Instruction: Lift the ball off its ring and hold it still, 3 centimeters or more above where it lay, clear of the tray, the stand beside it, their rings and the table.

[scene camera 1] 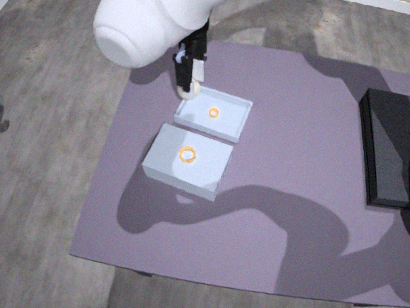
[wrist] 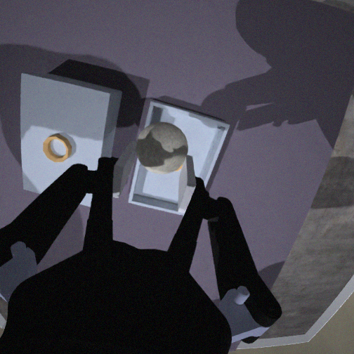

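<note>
The pale ball is between the two fingers of my gripper, which is shut on it. The ball is up off the tray floor, over the tray's back left end in the scene view; its exact height cannot be told. The light blue tray lies below with a small orange ring on its floor, partly hidden by the ball in the wrist view. The light blue stand beside the tray bears a larger orange ring.
The purple table carries the tray and the stand, which are a narrow gap apart. A black box-like block stands at the right in the scene view. The table's left edge runs near the tray and stand. Arm shadows fall across the table.
</note>
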